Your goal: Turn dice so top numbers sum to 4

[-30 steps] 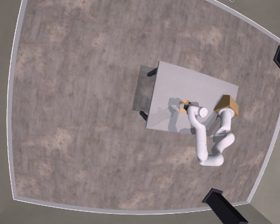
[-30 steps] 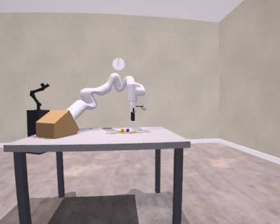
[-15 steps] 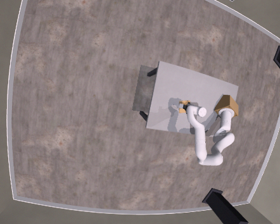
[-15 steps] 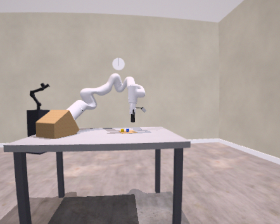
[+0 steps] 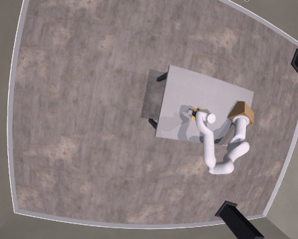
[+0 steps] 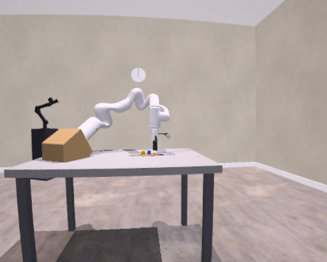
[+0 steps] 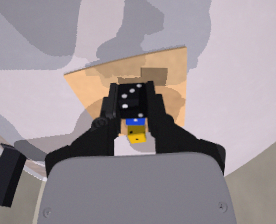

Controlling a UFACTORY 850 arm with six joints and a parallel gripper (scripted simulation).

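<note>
Right now the blue die is 4 cm behind my hand, 2 cm to the right of it and 4 cm below it. Round my hand: yellow die: 9 cm behind, 3 cm to the right, 4 cm below; then tan mat: 4 cm behind, 2 cm to the right, 5 cm below; then black die: 1 cm below.
</note>
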